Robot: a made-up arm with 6 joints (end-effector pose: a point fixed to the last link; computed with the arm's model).
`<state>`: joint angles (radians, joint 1 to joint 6).
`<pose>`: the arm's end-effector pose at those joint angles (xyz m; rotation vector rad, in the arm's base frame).
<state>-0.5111 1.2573 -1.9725 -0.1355 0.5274 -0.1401</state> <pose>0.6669 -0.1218 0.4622 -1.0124 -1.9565 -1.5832</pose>
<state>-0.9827 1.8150 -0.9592 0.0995 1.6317 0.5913</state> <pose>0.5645 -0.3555 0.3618 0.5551 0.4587 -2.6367</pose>
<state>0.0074 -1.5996 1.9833 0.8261 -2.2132 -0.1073</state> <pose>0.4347 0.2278 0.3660 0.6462 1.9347 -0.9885</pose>
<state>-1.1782 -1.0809 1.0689 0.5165 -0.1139 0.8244</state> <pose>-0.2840 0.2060 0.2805 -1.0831 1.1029 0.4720</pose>
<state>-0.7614 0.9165 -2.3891 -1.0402 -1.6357 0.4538</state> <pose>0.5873 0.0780 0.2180 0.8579 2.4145 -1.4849</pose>
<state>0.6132 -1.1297 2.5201 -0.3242 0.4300 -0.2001</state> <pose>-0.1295 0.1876 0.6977 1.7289 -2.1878 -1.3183</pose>
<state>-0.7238 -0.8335 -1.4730 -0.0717 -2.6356 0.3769</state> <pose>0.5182 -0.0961 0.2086 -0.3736 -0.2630 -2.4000</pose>
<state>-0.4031 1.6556 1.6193 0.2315 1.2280 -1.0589</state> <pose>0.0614 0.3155 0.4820 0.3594 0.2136 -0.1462</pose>
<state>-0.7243 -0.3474 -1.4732 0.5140 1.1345 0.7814</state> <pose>0.3666 0.4091 0.1291 -0.2793 -1.4768 -0.4655</pose>
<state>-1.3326 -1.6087 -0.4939 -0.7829 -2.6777 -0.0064</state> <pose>0.3052 -0.3677 0.1531 -1.6635 -0.8014 -2.4299</pose>
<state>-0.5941 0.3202 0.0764 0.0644 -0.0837 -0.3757</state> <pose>0.0566 0.4367 0.1996 0.1894 -0.8400 0.0156</pose>
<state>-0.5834 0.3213 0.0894 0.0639 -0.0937 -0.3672</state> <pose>0.0500 0.4369 0.2080 0.2041 -0.8113 0.0153</pose>
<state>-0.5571 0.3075 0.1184 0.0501 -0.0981 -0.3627</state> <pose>0.0405 0.4381 0.2181 0.2144 -0.7534 0.0117</pose>
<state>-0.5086 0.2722 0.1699 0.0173 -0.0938 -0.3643</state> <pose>0.0279 0.4404 0.2301 0.2149 -0.6538 0.0035</pose>
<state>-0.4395 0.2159 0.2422 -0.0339 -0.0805 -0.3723</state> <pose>0.0138 0.4436 0.2422 0.1995 -0.5155 -0.0076</pose>
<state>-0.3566 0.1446 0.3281 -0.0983 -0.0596 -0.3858</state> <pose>-0.0006 0.4468 0.2515 0.1635 -0.3524 -0.0175</pose>
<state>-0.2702 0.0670 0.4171 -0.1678 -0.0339 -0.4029</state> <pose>-0.0159 0.4488 0.2553 0.1082 -0.1854 -0.0204</pose>
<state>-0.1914 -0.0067 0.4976 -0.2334 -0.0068 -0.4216</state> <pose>-0.0326 0.4485 0.2536 0.0423 -0.0377 -0.0137</pose>
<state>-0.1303 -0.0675 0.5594 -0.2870 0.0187 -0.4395</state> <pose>-0.0494 0.4457 0.2480 -0.0215 0.0720 0.0004</pose>
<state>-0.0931 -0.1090 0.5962 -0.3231 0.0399 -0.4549</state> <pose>-0.0631 0.4417 0.2407 -0.0708 0.1337 0.0158</pose>
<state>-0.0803 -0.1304 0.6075 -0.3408 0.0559 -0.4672</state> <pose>-0.0712 0.4381 0.2322 -0.1006 0.1485 0.0277</pose>
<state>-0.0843 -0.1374 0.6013 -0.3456 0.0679 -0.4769</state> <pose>-0.0742 0.4355 0.2232 -0.1153 0.1320 0.0349</pose>
